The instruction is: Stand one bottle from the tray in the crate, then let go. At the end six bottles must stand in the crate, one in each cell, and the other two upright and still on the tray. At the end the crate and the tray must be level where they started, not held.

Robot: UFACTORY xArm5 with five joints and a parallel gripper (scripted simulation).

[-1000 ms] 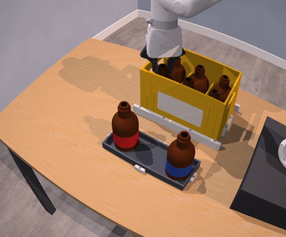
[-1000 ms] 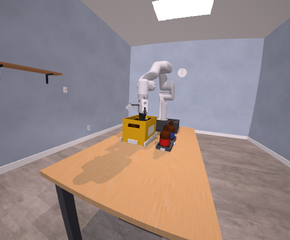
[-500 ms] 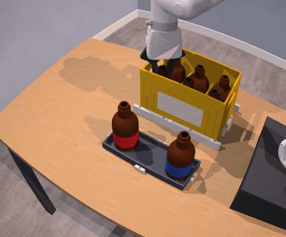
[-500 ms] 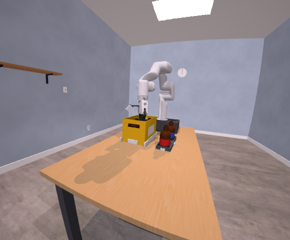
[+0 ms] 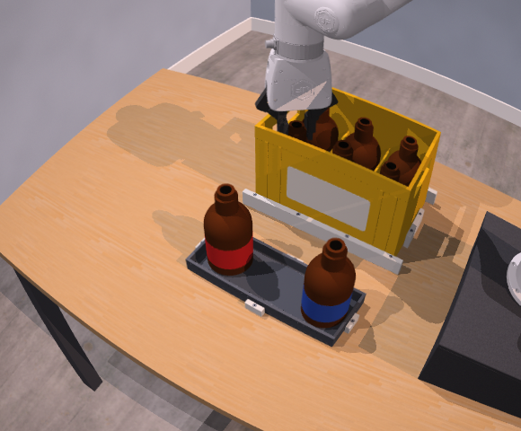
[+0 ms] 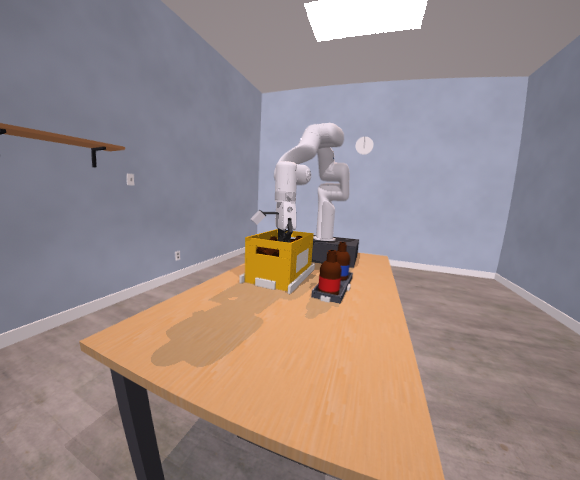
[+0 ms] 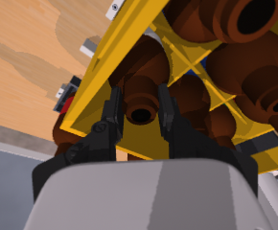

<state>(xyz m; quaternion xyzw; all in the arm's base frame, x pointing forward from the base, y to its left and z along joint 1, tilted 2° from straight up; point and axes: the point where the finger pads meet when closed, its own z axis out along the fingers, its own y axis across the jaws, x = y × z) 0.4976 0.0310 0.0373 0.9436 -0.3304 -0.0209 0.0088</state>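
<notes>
Right now the yellow crate is 8 cm below my hand, 8 cm behind it and 6 cm to the right of it. Also, from my hand: grey tray 17 cm to the left, 15 cm below, 10 cm behind.
</notes>
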